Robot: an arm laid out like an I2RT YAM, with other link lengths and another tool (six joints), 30 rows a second.
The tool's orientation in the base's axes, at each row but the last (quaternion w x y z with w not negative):
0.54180, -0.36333, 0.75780, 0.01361
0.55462, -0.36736, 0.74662, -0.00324
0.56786, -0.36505, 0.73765, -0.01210
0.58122, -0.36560, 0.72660, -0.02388
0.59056, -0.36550, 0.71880, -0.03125
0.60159, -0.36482, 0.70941, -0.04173
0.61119, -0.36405, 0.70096, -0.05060
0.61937, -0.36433, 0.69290, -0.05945
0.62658, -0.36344, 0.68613, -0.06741
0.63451, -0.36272, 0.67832, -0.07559
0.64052, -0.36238, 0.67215, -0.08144
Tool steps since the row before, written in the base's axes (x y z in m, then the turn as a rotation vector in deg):
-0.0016, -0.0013, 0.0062, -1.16, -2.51, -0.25
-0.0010, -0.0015, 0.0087, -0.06, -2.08, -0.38
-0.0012, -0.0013, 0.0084, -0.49, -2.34, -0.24
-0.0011, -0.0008, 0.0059, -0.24, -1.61, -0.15
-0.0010, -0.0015, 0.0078, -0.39, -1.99, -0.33
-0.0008, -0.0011, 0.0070, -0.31, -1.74, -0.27
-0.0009, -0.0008, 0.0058, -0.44, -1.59, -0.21
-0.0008, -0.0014, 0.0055, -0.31, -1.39, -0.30
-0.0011, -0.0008, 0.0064, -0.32, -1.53, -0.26
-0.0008, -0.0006, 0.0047, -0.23, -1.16, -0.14
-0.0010, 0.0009, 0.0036, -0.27, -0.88, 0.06
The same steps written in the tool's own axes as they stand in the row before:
-0.0042, -0.0024, -0.0044, 1.73, -1.10, -1.88
-0.0062, -0.0041, -0.0048, 1.47, -1.33, -0.74
-0.0061, -0.0040, -0.0045, 1.53, -1.35, -1.26
-0.0044, -0.0027, -0.0032, 1.04, -0.99, -0.79
-0.0056, -0.0043, -0.0038, 1.41, -1.11, -1.01
-0.0051, -0.0039, -0.0030, 1.21, -0.99, -0.86
-0.0043, -0.0032, -0.0025, 1.08, -0.85, -0.94
-0.0037, -0.0036, -0.0025, 1.04, -0.72, -0.72
-0.0048, -0.0036, -0.0026, 1.09, -0.84, -0.79
-0.0035, -0.0028, -0.0018, 0.78, -0.67, -0.60
-0.0035, -0.0010, -0.0012, 0.45, -0.57, -0.57

